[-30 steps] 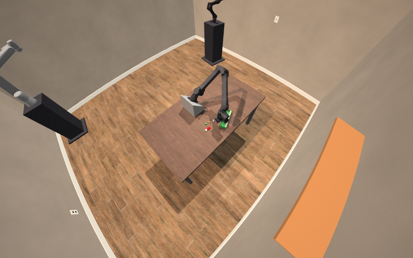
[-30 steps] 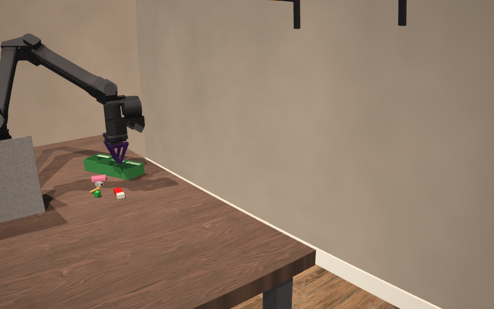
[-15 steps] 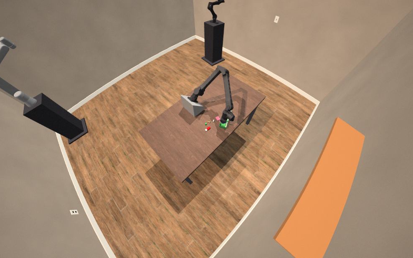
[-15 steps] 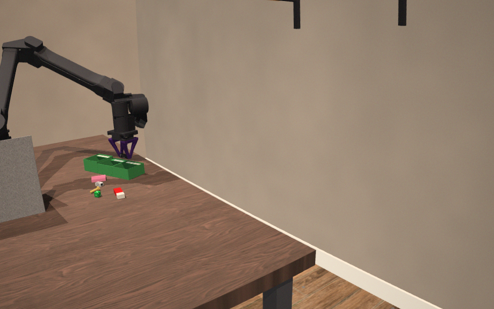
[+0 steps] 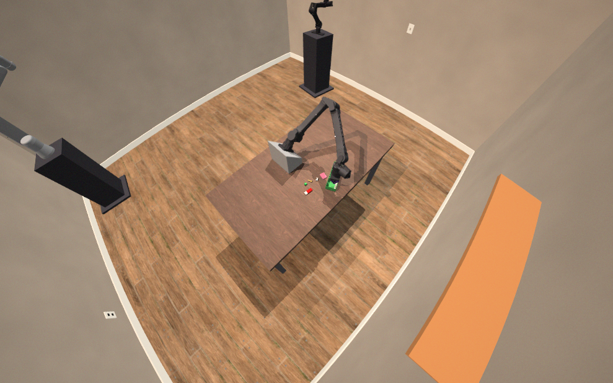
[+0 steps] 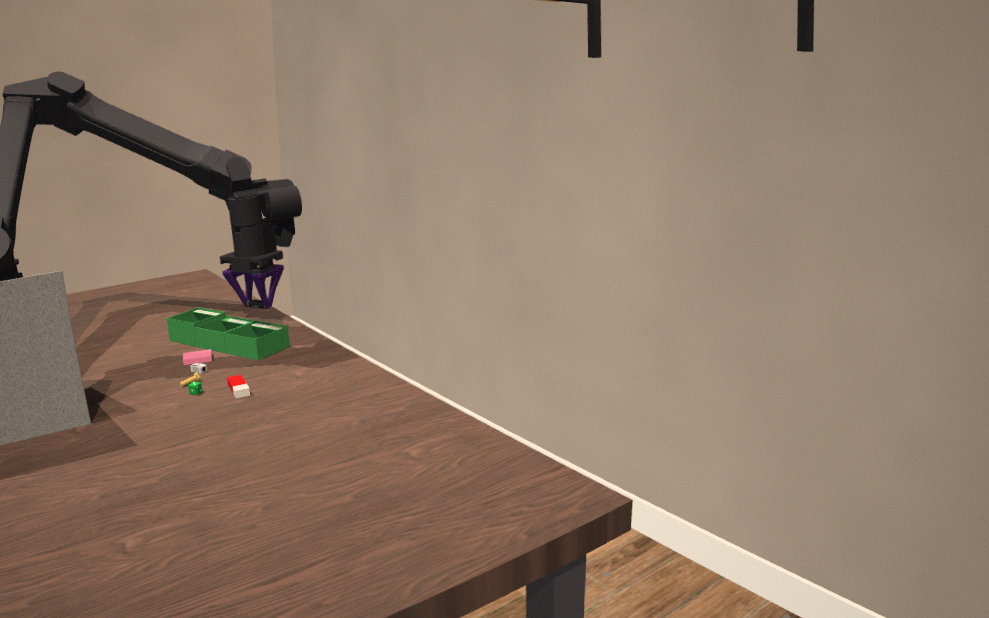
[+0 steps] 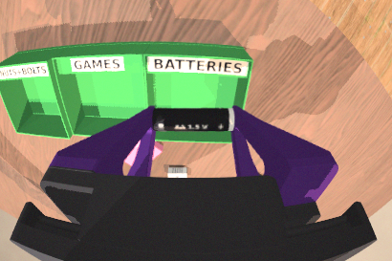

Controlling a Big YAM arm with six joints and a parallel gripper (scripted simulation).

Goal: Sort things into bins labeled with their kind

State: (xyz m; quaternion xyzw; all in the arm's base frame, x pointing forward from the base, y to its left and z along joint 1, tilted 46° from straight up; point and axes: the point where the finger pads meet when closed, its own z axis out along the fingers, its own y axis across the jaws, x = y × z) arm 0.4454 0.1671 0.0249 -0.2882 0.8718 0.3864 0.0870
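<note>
Right now my hand is 15 cm past the green die, 17 cm to the left of it and 8 cm above it. Round my hand: green three-part bin: 6 cm behind, 6 cm to the left, 6 cm below; then black battery: right at my hand; then pink pad: 12 cm behind, 8 cm below.
</note>
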